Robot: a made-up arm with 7 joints. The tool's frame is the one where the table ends. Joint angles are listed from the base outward.
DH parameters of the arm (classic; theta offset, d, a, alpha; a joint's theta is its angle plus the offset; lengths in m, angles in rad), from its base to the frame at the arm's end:
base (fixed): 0 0 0 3.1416
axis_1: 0 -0.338 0 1.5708
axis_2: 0 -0.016 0 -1.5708
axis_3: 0 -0.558 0 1.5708
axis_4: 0 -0.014 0 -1.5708
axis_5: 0 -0.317 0 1.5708
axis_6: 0 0 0 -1.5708
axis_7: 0 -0.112 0 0
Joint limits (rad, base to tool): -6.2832..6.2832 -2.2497..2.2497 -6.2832..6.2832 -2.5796..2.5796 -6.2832..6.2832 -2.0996..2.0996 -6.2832..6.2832
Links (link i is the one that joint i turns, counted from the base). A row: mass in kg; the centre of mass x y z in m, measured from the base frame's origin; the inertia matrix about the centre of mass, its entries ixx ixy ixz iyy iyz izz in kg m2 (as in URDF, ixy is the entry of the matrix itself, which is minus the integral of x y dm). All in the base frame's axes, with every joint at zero. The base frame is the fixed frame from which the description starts. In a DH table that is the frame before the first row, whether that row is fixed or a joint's. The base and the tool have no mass.
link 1: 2.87; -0.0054 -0.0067 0.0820; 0.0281 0 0 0.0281 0 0.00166
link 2: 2.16; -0.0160 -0.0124 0.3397; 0.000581 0 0 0.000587 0 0.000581
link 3: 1.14; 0.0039 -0.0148 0.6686; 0.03 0 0 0.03 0 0.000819
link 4: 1.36; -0.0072 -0.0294 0.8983; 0.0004 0 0 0.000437 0 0.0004
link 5: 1.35; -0.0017 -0.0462 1.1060; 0.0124 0 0 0.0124 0 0.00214
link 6: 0.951; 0.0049 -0.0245 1.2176; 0.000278 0 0 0.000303 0 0.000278
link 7: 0.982; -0.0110 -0.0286 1.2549; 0.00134 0 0 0.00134 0 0.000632
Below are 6 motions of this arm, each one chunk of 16 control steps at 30 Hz.
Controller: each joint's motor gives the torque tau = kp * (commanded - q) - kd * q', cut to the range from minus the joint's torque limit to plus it. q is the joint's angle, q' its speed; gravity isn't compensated. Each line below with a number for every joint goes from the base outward.
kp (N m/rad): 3.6 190 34 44 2.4 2 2.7
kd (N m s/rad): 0.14 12 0.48 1.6 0.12 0.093 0.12
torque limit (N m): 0.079 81 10 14 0.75 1.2 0.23
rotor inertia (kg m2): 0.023 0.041 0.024 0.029 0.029 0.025 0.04
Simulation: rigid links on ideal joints. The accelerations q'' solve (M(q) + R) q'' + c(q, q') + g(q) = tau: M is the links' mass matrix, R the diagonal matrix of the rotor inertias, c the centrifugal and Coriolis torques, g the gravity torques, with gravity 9.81 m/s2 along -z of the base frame. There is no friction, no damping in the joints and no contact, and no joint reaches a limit. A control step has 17 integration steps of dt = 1/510 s. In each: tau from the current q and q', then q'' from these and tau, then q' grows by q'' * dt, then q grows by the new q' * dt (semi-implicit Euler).
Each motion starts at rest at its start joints. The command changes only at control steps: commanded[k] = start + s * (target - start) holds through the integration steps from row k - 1 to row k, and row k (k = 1, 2, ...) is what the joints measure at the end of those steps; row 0 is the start. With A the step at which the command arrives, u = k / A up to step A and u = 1 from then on. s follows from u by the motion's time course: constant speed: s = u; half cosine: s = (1 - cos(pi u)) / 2; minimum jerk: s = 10 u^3 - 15 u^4 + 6 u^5; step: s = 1 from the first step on.
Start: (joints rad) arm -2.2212 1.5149 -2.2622 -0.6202 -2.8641 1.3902 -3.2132
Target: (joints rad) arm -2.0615 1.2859 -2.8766 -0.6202 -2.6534 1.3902 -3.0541
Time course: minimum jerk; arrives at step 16
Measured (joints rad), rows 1 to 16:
1: -2.2210 1.5231 -2.2608 -0.6177 -2.8644 1.3897 -3.2132
2: -2.2201 1.5418 -2.2704 -0.6169 -2.8639 1.3862 -3.2133
3: -2.2178 1.5655 -2.3054 -0.6240 -2.8618 1.3774 -3.2133
4: -2.2139 1.5902 -2.3684 -0.6414 -2.8598 1.3613 -3.2132
5: -2.2082 1.6138 -2.4512 -0.6688 -2.8612 1.3370 -3.2127
6: -2.2009 1.6348 -2.5416 -0.7048 -2.8690 1.3041 -3.2114
7: -2.1924 1.6517 -2.6297 -0.7464 -2.8845 1.2638 -3.2087
8: -2.1832 1.6630 -2.7095 -0.7895 -2.9070 1.2190 -3.2039
9: -2.1733 1.6674 -2.7789 -0.8296 -2.9337 1.1735 -3.1963
10: -2.1633 1.6643 -2.8370 -0.8619 -2.9608 1.1321 -3.1855
11: -2.1537 1.6536 -2.8836 -0.8825 -2.9845 1.0991 -3.1713
12: -2.1455 1.6362 -2.9176 -0.8889 -3.0028 1.0778 -3.1538
13: -2.1395 1.6132 -2.9380 -0.8800 -3.0142 1.0698 -3.1337
14: -2.1360 1.5864 -2.9447 -0.8573 -3.0175 1.0744 -3.1120
15: -2.1349 1.5576 -2.9386 -0.8242 -3.0104 1.0899 -3.0897
16: -2.1355 1.5282 -2.9234 -0.7857 -2.9908 1.1134 -3.0682

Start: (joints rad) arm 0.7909 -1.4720 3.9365 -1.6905 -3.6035 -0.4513 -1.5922
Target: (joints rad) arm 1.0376 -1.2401 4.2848 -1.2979 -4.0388 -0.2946 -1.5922
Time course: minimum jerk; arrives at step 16
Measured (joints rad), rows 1 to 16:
1: 0.7911 -1.4810 3.9388 -1.6976 -3.6032 -0.4510 -1.5922
2: 0.7932 -1.5014 3.9529 -1.7129 -3.6034 -0.4497 -1.5921
3: 0.7991 -1.5254 3.9878 -1.7277 -3.6059 -0.4465 -1.5922
4: 0.8090 -1.5464 4.0480 -1.7339 -3.6130 -0.4410 -1.5925
5: 0.8214 -1.5601 4.1323 -1.7253 -3.6270 -0.4333 -1.5929
6: 0.8334 -1.5645 4.2349 -1.6985 -3.6496 -0.4244 -1.5931
7: 0.8416 -1.5603 4.3464 -1.6532 -3.6820 -0.4166 -1.5931
8: 0.8441 -1.5492 4.4599 -1.5921 -3.7235 -0.4118 -1.5923
9: 0.8407 -1.5316 4.5783 -1.5204 -3.7725 -0.4107 -1.5908
10: 0.8315 -1.5093 4.7030 -1.4456 -3.8264 -0.4137 -1.5885
11: 0.8175 -1.4854 4.8325 -1.3762 -3.8820 -0.4206 -1.5855
12: 0.8006 -1.4629 4.9623 -1.3205 -3.9364 -0.4310 -1.5819
13: 0.7834 -1.4439 5.0854 -1.2843 -3.9865 -0.4436 -1.5779
14: 0.7682 -1.4298 5.1943 -1.2699 -4.0298 -0.4566 -1.5738
15: 0.7568 -1.4209 5.2824 -1.2754 -4.0647 -0.4681 -1.5700
16: 0.7502 -1.4172 5.3467 -1.2957 -4.0903 -0.4760 -1.5669

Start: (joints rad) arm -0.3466 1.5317 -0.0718 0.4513 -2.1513 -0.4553 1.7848
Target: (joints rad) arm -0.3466 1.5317 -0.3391 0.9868 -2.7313 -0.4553 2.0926
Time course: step
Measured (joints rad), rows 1 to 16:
1: -0.3323 1.5246 -0.1682 0.5072 -2.1499 -0.4516 1.7887
2: -0.2989 1.5156 -0.3273 0.6523 -2.1601 -0.4374 1.7997
3: -0.2642 1.5233 -0.4303 0.8228 -2.1981 -0.4135 1.8180
4: -0.2438 1.5510 -0.4534 0.9698 -2.2679 -0.3857 1.8443
5: -0.2423 1.5940 -0.4122 1.0761 -2.3674 -0.3634 1.8783
6: -0.2563 1.6470 -0.3325 1.1413 -2.4865 -0.3565 1.9195
7: -0.2777 1.7043 -0.2444 1.1736 -2.6119 -0.3717 1.9664
8: -0.2966 1.7586 -0.1761 1.1843 -2.7308 -0.4102 2.0165
9: -0.3055 1.8027 -0.1471 1.1842 -2.8322 -0.4666 2.0654
10: -0.3016 1.8320 -0.1614 1.1805 -2.9084 -0.5318 2.1097
11: -0.2883 1.8458 -0.2073 1.1766 -2.9566 -0.5961 2.1473
12: -0.2725 1.8454 -0.2637 1.1718 -2.9786 -0.6514 2.1775
13: -0.2609 1.8329 -0.3096 1.1629 -2.9785 -0.6922 2.2011
14: -0.2577 1.8107 -0.3319 1.1460 -2.9608 -0.7151 2.2185
15: -0.2631 1.7824 -0.3279 1.1196 -2.9293 -0.7185 2.2299
16: -0.2740 1.7521 -0.3049 1.0857 -2.8868 -0.7020 2.2355

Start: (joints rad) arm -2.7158 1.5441 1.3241 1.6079 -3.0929 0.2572 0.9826
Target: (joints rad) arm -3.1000 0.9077 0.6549 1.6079 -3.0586 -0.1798 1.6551
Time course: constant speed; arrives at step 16
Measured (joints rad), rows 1 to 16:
1: -2.7149 1.5470 1.3096 1.6070 -3.0936 0.2560 0.9843
2: -2.7114 1.5489 1.2573 1.6045 -3.0948 0.2515 0.9906
3: -2.7027 1.5441 1.1610 1.6008 -3.0956 0.2421 1.0031
4: -2.6867 1.5338 1.0297 1.5965 -3.0947 0.2268 1.0217
5: -2.6634 1.5222 0.8819 1.5934 -3.0914 0.2046 1.0460
6: -2.6356 1.5120 0.7368 1.5945 -3.0855 0.1756 1.0752
7: -2.6055 1.5010 0.5998 1.6025 -3.0776 0.1395 1.1093
8: -2.5748 1.4865 0.4741 1.6182 -3.0691 0.0965 1.1481
9: -2.5464 1.4671 0.3666 1.6402 -3.0612 0.0469 1.1915
10: -2.5238 1.4413 0.2857 1.6648 -3.0554 -0.0081 1.2395
11: -2.5107 1.4085 0.2395 1.6874 -3.0526 -0.0667 1.2921
12: -2.5095 1.3686 0.2345 1.7033 -3.0531 -0.1263 1.3495
13: -2.5216 1.3234 0.2741 1.7096 -3.0570 -0.1836 1.4115
14: -2.5466 1.2757 0.3582 1.7053 -3.0637 -0.2348 1.4771
15: -2.5804 1.2279 0.4767 1.6915 -3.0720 -0.2764 1.5450
16: -2.6106 1.1765 0.5884 1.6704 -3.0789 -0.3064 1.6134

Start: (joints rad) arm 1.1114 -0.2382 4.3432 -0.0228 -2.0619 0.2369 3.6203
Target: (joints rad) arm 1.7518 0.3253 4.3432 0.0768 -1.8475 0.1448 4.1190
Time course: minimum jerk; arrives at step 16
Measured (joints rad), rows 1 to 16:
1: 1.1111 -0.2398 4.3430 -0.0229 -2.0619 0.2412 3.6202
2: 1.1095 -0.2438 4.3429 -0.0221 -2.0620 0.2536 3.6201
3: 1.1053 -0.2486 4.3433 -0.0183 -2.0617 0.2739 3.6208
4: 1.0971 -0.2520 4.3437 -0.0089 -2.0603 0.3019 3.6238
5: 1.0839 -0.2513 4.3428 0.0078 -2.0565 0.3367 3.6311
6: 1.0653 -0.2438 4.3389 0.0320 -2.0487 0.3769 3.6439
7: 1.0408 -0.2267 4.3309 0.0630 -2.0351 0.4197 3.6630
8: 1.0095 -0.1981 4.3193 0.0981 -2.0141 0.4617 3.6884
9: 0.9685 -0.1569 4.3072 0.1336 -1.9851 0.4984 3.7203
10: 0.9114 -0.1031 4.2992 0.1634 -1.9481 0.5256 3.7587
11: 0.8265 -0.0387 4.2998 0.1772 -1.9042 0.5402 3.8036
12: 0.7086 0.0325 4.3077 0.1581 -1.8576 0.5420 3.8545
13: 0.5930 0.1057 4.3146 0.0994 -1.8183 0.5332 3.9100
14: 0.5300 0.1809 4.3234 0.0320 -1.7978 0.5120 3.9689
15: 0.5188 0.2601 4.3379 -0.0091 -1.7955 0.4733 4.0301
16: 0.5315 0.3399 4.3485 -0.0210 -1.8027 0.4146 4.0910

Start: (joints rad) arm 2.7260 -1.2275 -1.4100 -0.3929 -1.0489 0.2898 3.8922
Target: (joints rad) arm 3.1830 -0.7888 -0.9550 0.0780 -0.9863 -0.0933 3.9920
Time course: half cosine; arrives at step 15
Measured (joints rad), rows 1 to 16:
1: 2.7262 -1.2341 -1.4097 -0.3947 -1.0485 0.2900 3.8923
2: 2.7262 -1.2496 -1.3908 -0.3976 -1.0506 0.2906 3.8921
3: 2.7247 -1.2695 -1.3392 -0.3971 -1.0587 0.2918 3.8912
4: 2.7210 -1.2909 -1.2619 -0.3910 -1.0741 0.2946 3.8895
5: 2.7158 -1.3120 -1.1774 -0.3814 -1.0961 0.3004 3.8868
6: 2.7107 -1.3299 -1.1016 -0.3724 -1.1239 0.3089 3.8834
7: 2.7066 -1.3409 -1.0401 -0.3658 -1.1565 0.3185 3.8796
8: 2.7033 -1.3420 -0.9890 -0.3603 -1.1934 0.3261 3.8758
9: 2.6997 -1.3316 -0.9439 -0.3517 -1.2330 0.3286 3.8724
10: 2.6951 -1.3097 -0.9055 -0.3354 -1.2724 0.3237 3.8695
11: 2.6892 -1.2777 -0.8790 -0.3086 -1.3089 0.3101 3.8672
12: 2.6821 -1.2372 -0.8693 -0.2700 -1.3406 0.2871 3.8656
13: 2.6736 -1.1897 -0.8765 -0.2208 -1.3649 0.2545 3.8653
14: 2.6636 -1.1370 -0.8962 -0.1639 -1.3788 0.2129 3.8668
15: 2.6524 -1.0808 -0.9222 -0.1040 -1.3790 0.1636 3.8709
16: 2.6406 -1.0237 -0.9468 -0.0462 -1.3623 0.1083 3.8785

